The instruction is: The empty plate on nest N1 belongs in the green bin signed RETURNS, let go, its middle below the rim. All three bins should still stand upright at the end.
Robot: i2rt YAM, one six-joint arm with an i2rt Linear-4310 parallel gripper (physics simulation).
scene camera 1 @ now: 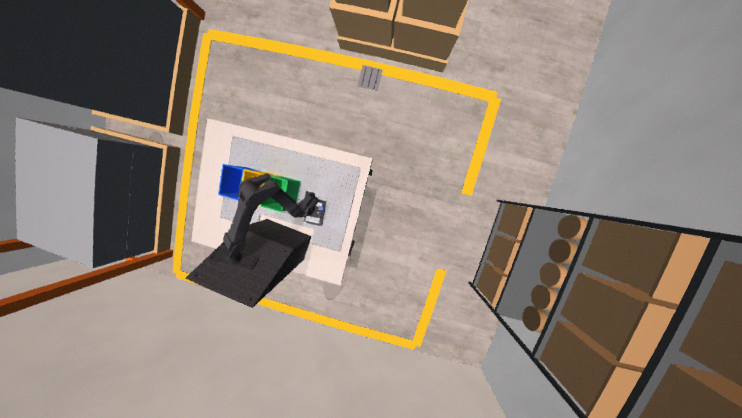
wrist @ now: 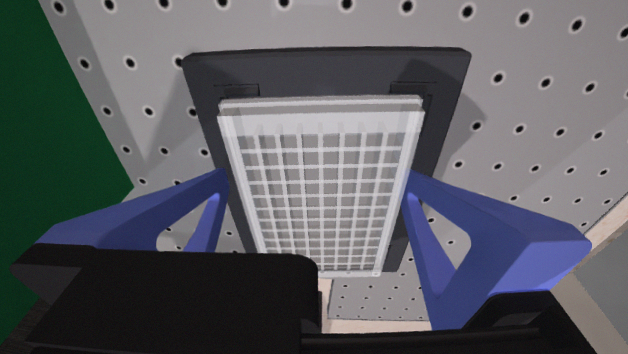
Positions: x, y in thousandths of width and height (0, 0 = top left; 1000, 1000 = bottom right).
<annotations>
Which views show the blue bin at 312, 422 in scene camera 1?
Scene camera 1 only.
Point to a dark grey nest pad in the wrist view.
563, 199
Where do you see a gridded plate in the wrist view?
515, 499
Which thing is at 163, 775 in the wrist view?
My gripper.
</annotations>
